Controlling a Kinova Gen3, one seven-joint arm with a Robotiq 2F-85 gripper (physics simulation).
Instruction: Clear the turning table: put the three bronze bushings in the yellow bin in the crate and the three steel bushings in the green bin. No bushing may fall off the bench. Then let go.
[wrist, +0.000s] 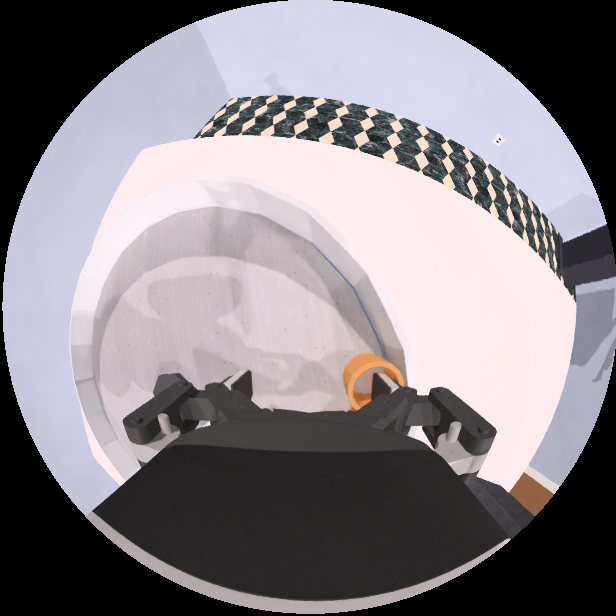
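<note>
One bronze bushing (366, 386), an orange ring, lies on its side at the right rim of the grey turning table (241, 310). My gripper (316, 383) hangs low over the table's near edge with its fingers spread wide and nothing between them. The right fingertip is right by the bushing and overlaps its opening in the view; I cannot tell whether it touches. No other bushing shows. The gripper body hides the near part of the table. The yellow and green bins are out of view.
The turning table sits on a pale pink bench (459, 275) whose far edge curves across the top. Beyond it runs a checkered strip (402, 137). A brown corner with a white rim (531, 491) shows at the lower right.
</note>
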